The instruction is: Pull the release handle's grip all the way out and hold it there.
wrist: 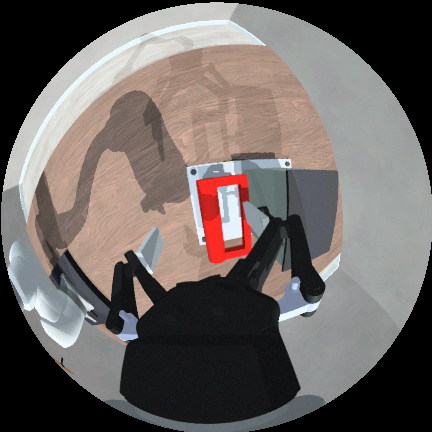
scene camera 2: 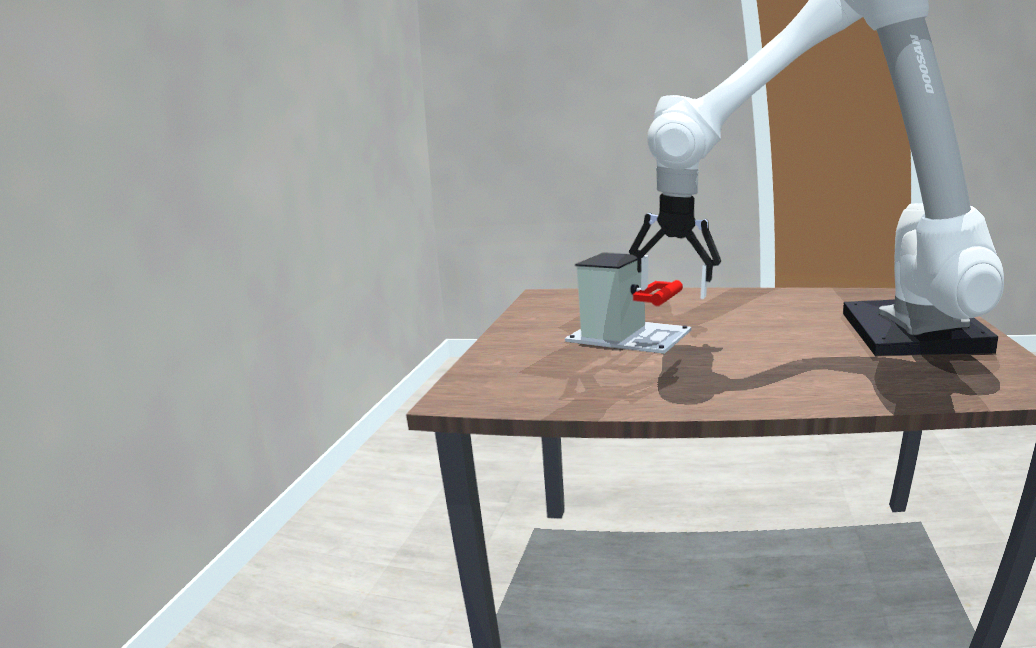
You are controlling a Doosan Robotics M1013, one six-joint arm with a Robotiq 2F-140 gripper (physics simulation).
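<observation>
The red release handle (scene camera 2: 668,293) (wrist: 211,222) sticks out from the side of a grey-green housing (scene camera 2: 602,301) (wrist: 271,186) with a dark top. Its grip is a thick bar on the side away from the housing. My gripper (scene camera 2: 673,278) (wrist: 200,223) points down and is open, with nothing held. In the wrist view, one finger pad lies beside the handle's housing side, and the other stands well out beyond the grip bar. In the scene view, the tips are close to handle height. The lower end of the housing-side pad is hidden there, and contact cannot be told.
The housing stands on a pale metal plate (scene camera 2: 574,338) (wrist: 194,187) with corner bolts, on the wooden table (scene camera 2: 488,382) (wrist: 165,215). The arm's black base plate (scene camera 2: 935,346) is at the right of the table in the scene view. A wall (scene camera 2: 229,229) rises beyond the table's left side.
</observation>
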